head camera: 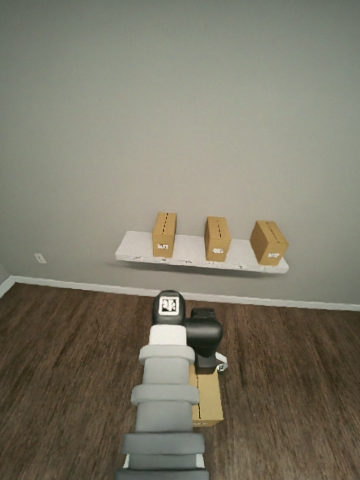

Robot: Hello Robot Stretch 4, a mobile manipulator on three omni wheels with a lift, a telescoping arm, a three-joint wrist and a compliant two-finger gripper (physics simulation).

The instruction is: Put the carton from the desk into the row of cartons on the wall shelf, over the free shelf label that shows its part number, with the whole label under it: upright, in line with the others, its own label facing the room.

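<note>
The carton is tan, with a dark seam along its top. It is at the lower middle, beside the arm, which hides its left part. My gripper is at the carton's far end and is shut on it; one finger shows at the right, the other is hidden. A sliver of the carton's near face shows. The white wall shelf is farther off, with small marks along its front edge too small to read. On it stand a left carton, a middle carton and a right carton, upright, with white labels facing the room.
The grey telescoping arm reaches from the bottom edge toward the shelf, with the black wrist at its far right side. The grey wall rises behind the shelf. A white baseboard runs below it, above the dark wood floor.
</note>
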